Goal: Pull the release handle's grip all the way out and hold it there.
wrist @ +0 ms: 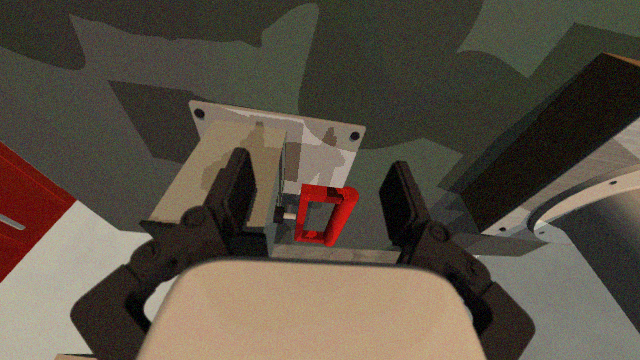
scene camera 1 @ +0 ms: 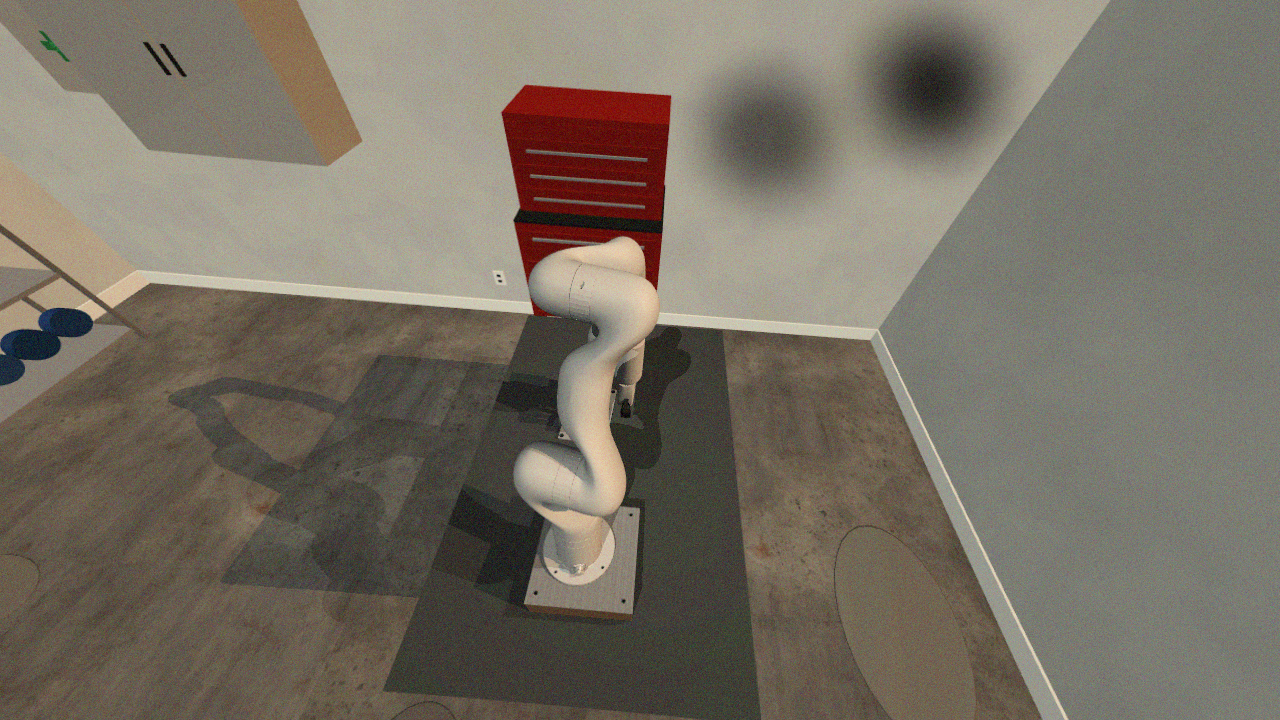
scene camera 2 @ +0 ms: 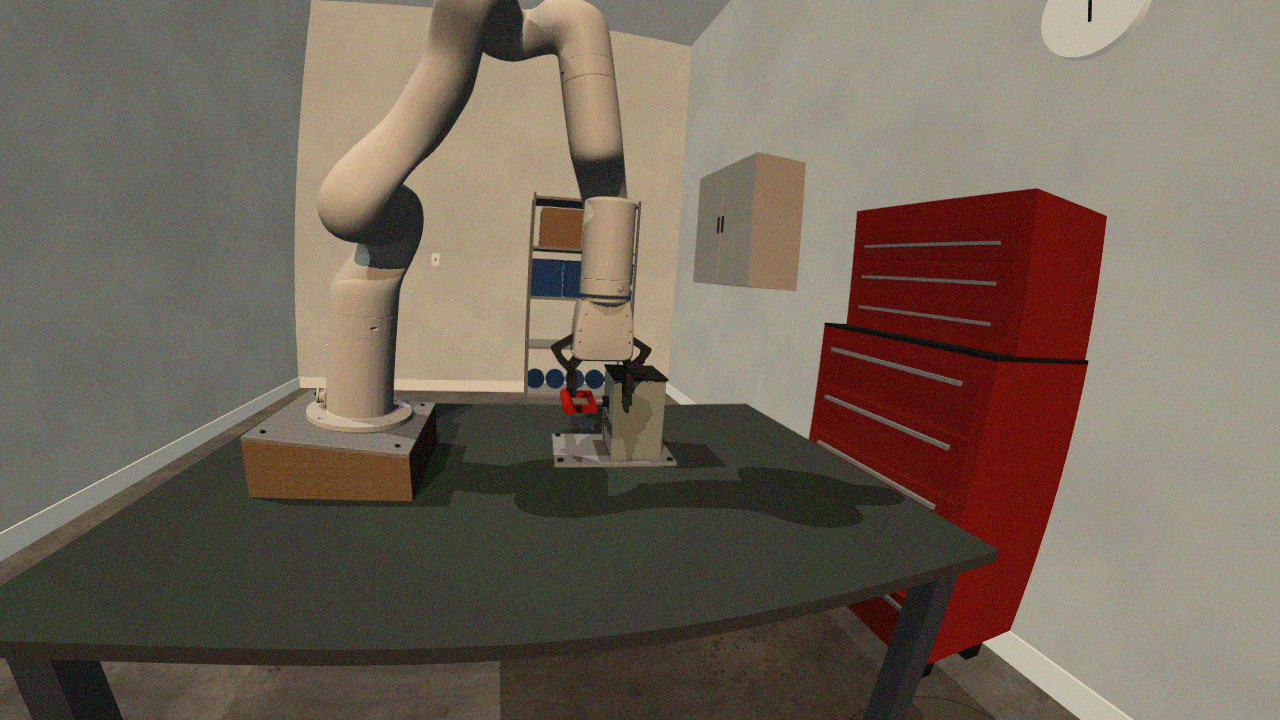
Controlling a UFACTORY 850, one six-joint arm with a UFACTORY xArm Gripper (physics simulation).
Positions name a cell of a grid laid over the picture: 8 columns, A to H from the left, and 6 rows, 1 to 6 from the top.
Scene:
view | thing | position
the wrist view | gripper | E3
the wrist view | light base plate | E3
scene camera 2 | light base plate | D4

